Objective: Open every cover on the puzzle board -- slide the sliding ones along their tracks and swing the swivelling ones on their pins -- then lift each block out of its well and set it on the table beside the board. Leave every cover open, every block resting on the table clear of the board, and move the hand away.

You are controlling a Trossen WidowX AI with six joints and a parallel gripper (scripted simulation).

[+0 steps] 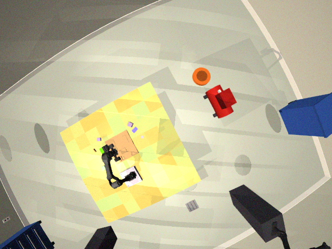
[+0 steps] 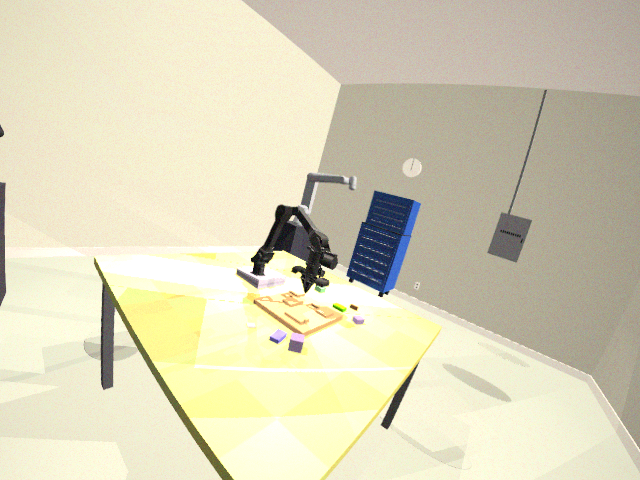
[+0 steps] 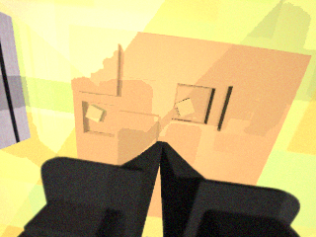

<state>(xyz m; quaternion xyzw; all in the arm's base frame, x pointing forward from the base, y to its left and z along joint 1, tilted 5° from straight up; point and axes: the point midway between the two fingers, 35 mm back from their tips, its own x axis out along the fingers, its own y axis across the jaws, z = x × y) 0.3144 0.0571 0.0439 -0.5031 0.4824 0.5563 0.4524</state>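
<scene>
The tan puzzle board lies 6 cm below my gripper tip, 3 cm to the right of it and 1 cm ahead of it. Round my gripper tip: lilac block: 20 cm ahead, 19 cm to the left, 7 cm below; then brown block: 29 cm to the left, 9 cm ahead, 7 cm below.
</scene>
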